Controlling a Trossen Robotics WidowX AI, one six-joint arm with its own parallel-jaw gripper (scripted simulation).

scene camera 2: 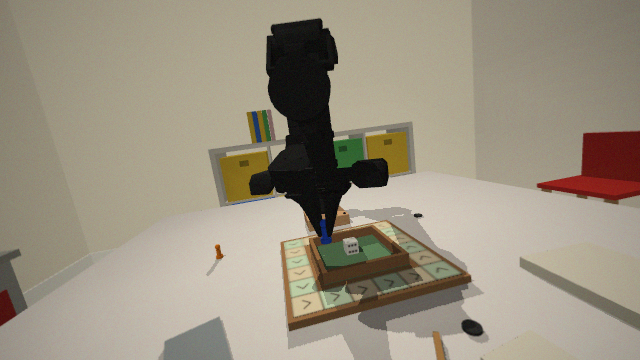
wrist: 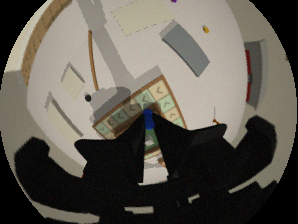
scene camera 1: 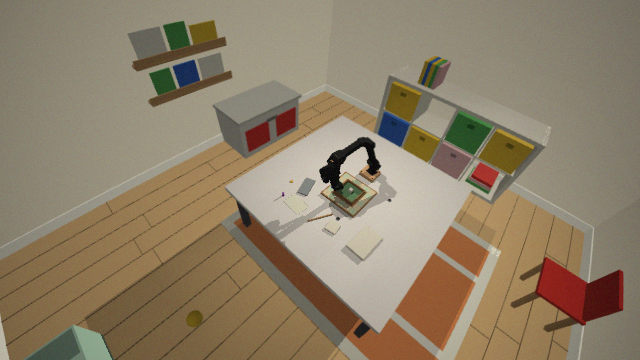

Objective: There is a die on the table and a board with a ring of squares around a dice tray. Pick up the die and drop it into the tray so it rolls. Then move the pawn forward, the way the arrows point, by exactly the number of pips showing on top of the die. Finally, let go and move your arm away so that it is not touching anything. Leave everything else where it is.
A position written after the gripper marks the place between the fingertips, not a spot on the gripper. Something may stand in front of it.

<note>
The gripper [scene camera 2: 325, 235] holds a blue pawn. Also in view: a grey card [wrist: 178, 39].
The gripper also shows in the wrist view [wrist: 148, 116].
</note>
